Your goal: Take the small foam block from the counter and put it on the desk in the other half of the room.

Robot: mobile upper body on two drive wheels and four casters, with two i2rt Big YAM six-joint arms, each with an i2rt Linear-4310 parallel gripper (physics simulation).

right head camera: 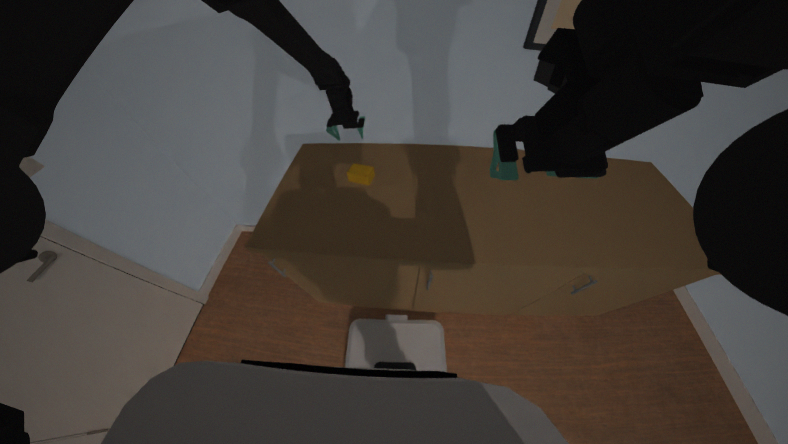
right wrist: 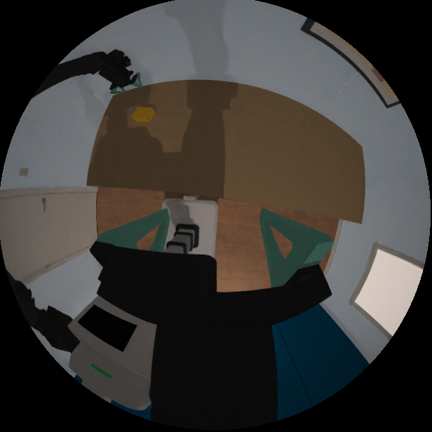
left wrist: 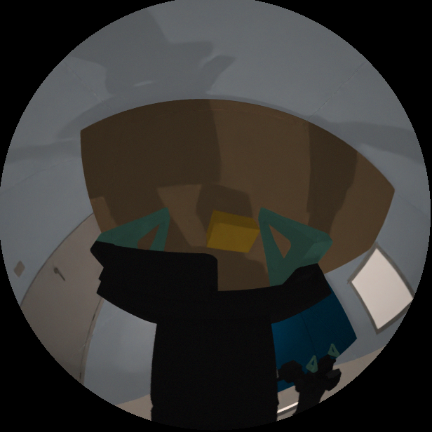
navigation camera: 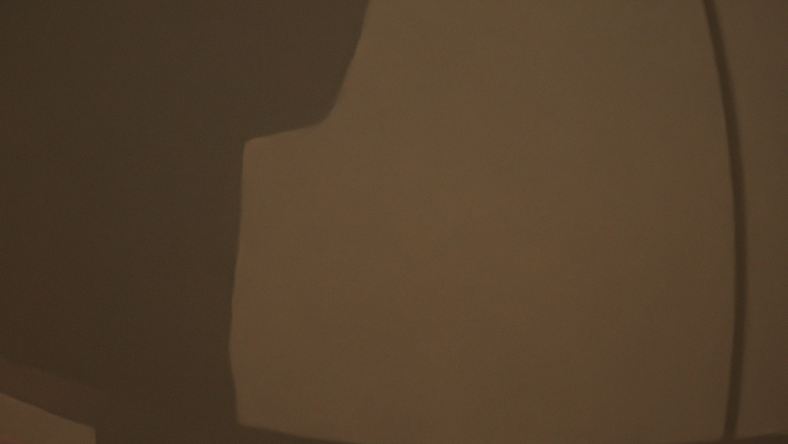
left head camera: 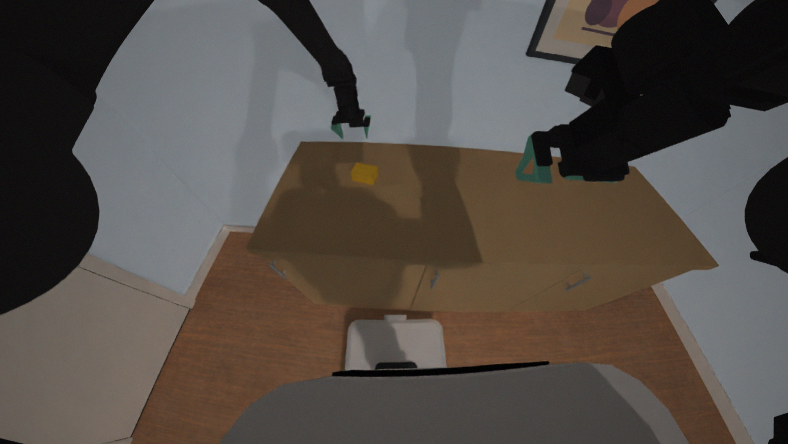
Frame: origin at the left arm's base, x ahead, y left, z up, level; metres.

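Seen in the pictures: left gripper, fingertip midpoint: [right head camera: 350, 138] [left head camera: 354, 137]; right gripper, fingertip midpoint: [right head camera: 519, 172] [left head camera: 541, 175].
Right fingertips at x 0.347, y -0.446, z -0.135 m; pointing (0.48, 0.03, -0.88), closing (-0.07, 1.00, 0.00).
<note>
A point is followed by its place in that frame.
A small yellow foam block [left head camera: 364, 173] {y -0.097, x 0.707, z -0.455 m} [right head camera: 361, 174] {y -0.103, x 0.704, z -0.455 m} [left wrist: 233, 232] [right wrist: 143, 114] lies on the brown counter [left head camera: 579, 220] {y -0.931, x 0.521, z -0.500 m} [right head camera: 567, 220] {y -0.858, x 0.521, z -0.500 m} [left wrist: 260, 145] [right wrist: 290, 150], near its back left part. My left gripper [left head camera: 352, 135] {y -0.056, x 0.832, z -0.379 m} [right head camera: 347, 135] {y -0.056, x 0.832, z -0.379 m} [left wrist: 213, 212] [right wrist: 132, 89] is open and empty, above the counter's back edge, apart from the block. In the left wrist view the block shows beyond the fingers, closer to the right one. My right gripper [left wrist: 323, 349] [right wrist: 214, 213] is open and empty, toward the right side of the counter in the head views. The desk cannot be made out.
The robot's grey base [left head camera: 394, 341] {y -0.218, x 0.205, z -1.150 m} [right head camera: 394, 341] {y -0.218, x 0.205, z -1.150 m} stands on the wood floor [left head camera: 512, 336] {y -1.019, x 0.220, z -1.410 m} before the counter's cabinet doors. A wall rises behind the counter, with a framed picture [left head camera: 562, 44] {y -0.782, x 0.933, z -0.039 m} at the upper right. A pale door [right head camera: 93, 330] {y 1.299, x 0.073, z -0.834 m} is at the left. A blue surface [left wrist: 310, 330] [right wrist: 315, 355] shows low in both wrist views.
</note>
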